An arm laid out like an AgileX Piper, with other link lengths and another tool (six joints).
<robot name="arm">
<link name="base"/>
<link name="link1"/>
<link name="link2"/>
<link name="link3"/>
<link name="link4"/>
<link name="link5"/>
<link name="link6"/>
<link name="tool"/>
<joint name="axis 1" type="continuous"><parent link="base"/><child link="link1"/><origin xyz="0 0 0.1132" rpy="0 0 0"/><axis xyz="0 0 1"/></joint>
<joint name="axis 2" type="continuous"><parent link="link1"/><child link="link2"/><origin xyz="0 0 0" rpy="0 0 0"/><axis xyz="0 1 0"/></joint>
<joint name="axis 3" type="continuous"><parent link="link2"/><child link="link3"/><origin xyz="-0.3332 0 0.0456" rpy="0 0 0"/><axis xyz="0 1 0"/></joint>
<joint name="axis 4" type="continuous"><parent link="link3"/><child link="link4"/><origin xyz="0.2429 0 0.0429" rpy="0 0 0"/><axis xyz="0.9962 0 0.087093"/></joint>
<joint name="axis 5" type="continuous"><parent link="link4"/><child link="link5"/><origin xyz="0 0 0" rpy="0 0 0"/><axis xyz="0 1 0"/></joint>
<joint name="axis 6" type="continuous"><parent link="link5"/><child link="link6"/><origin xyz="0.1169 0 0.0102" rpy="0 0 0"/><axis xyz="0.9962 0 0.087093"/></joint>
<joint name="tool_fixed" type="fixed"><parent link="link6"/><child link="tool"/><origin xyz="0.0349 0.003 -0.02" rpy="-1.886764 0 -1.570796"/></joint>
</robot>
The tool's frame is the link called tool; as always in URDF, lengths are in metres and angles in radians. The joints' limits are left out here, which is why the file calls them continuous.
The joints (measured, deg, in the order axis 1, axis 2, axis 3, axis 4, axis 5, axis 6), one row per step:
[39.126 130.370 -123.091 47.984 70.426 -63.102]
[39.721 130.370 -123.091 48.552 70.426 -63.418]
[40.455 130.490 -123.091 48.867 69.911 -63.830]
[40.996 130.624 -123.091 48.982 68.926 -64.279]
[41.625 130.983 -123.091 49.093 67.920 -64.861]
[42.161 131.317 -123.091 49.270 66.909 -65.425]
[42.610 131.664 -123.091 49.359 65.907 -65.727]
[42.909 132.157 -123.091 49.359 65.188 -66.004]
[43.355 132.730 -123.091 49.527 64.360 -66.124]
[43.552 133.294 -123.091 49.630 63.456 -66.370]
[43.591 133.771 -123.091 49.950 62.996 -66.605]
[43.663 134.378 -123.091 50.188 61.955 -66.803]
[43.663 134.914 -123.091 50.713 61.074 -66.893]
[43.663 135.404 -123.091 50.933 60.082 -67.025]
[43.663 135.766 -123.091 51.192 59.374 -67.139]
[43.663 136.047 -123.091 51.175 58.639 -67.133]
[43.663 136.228 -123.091 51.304 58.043 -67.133]
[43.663 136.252 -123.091 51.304 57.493 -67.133]
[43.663 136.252 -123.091 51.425 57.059 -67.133]
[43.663 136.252 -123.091 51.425 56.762 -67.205]
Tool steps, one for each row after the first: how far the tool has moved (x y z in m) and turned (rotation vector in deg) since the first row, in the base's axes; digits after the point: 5 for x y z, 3 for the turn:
[-0.00482 0.00450 0.00092 0.504 0.127 0.775]
[-0.00899 0.01022 0.00047 0.960 -0.156 1.372]
[-0.01047 0.01505 -0.00028 1.446 -0.831 1.454]
[-0.01219 0.02072 -0.00313 1.817 -1.446 1.688]
[-0.01339 0.02587 -0.00564 2.245 -2.029 1.806]
[-0.01399 0.03035 -0.00841 2.535 -2.462 1.682]
[-0.01382 0.03364 -0.01284 2.540 -2.681 1.613]
[-0.01473 0.03823 -0.01773 2.624 -2.669 1.491]
[-0.01348 0.04131 -0.02266 2.707 -2.852 1.147]
[-0.01240 0.04310 -0.02660 2.830 -2.711 0.944]
[-0.01001 0.04574 -0.03173 3.003 -2.818 0.317]
[-0.00788 0.04804 -0.03579 3.340 -2.618 -0.377]
[-0.00519 0.04992 -0.03988 3.530 -2.754 -1.088]
[-0.00336 0.05139 -0.04278 3.726 -2.790 -1.603]
[-0.00130 0.05238 -0.04530 3.770 -2.998 -2.167]
[0.00017 0.05332 -0.04666 3.937 -3.106 -2.646]
[0.00152 0.05388 -0.04666 4.109 -3.390 -3.066]
[0.00244 0.05446 -0.04628 4.341 -3.543 -3.421]
[0.00319 0.05474 -0.04615 4.454 -3.761 -3.603]

